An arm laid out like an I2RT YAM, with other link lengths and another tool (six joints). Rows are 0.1 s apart.
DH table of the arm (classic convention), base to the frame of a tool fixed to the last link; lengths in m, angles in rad. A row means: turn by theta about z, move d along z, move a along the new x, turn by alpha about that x. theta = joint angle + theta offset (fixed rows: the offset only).
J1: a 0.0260; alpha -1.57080; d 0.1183; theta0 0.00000
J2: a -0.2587; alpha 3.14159; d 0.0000; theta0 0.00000
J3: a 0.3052; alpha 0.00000; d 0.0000; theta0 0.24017
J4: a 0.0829; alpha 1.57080; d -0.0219; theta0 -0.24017
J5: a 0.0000; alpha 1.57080; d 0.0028; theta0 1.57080
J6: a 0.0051; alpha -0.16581; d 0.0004; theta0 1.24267
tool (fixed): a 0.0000; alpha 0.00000; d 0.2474; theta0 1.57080
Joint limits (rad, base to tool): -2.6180..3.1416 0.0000..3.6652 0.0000..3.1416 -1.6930..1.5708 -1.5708..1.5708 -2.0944..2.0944
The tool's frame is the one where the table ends.
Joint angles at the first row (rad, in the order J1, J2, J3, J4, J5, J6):
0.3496 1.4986 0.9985 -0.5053 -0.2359 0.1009
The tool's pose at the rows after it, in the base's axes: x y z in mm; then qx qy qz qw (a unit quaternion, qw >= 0):
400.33 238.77 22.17 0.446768 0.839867 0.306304 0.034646
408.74 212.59 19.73 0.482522 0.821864 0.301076 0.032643
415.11 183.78 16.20 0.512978 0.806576 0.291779 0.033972
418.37 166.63 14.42 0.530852 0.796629 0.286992 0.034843
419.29 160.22 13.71 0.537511 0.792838 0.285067 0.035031
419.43 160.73 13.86 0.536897 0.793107 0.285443 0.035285
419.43 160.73 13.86 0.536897 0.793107 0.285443 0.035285
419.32 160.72 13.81 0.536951 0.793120 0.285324 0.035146
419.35 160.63 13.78 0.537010 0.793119 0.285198 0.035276
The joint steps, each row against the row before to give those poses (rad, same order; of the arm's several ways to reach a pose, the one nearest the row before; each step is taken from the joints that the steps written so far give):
-0.0534 0.0000 0.0000 -0.0171 0.0244 0.0397
-0.0648 0.0000 0.0000 -0.0225 -0.0065 0.0164
-0.0664 0.0000 0.0000 -0.0248 0.0004 -0.0004
-0.0401 0.0000 0.0000 -0.0134 -0.0004 0.0000
-0.0148 0.0000 0.0000 -0.0053 0.0000 0.0000
0.0011 0.0000 0.0000 0.0011 0.0000 0.0000
0.0000 0.0000 0.0000 0.0000 0.0000 0.0000
0.0000 0.0000 0.0000 -0.0004 0.0000 0.0000
0.0000 0.0000 0.0000 0.0000 0.0004 0.0000

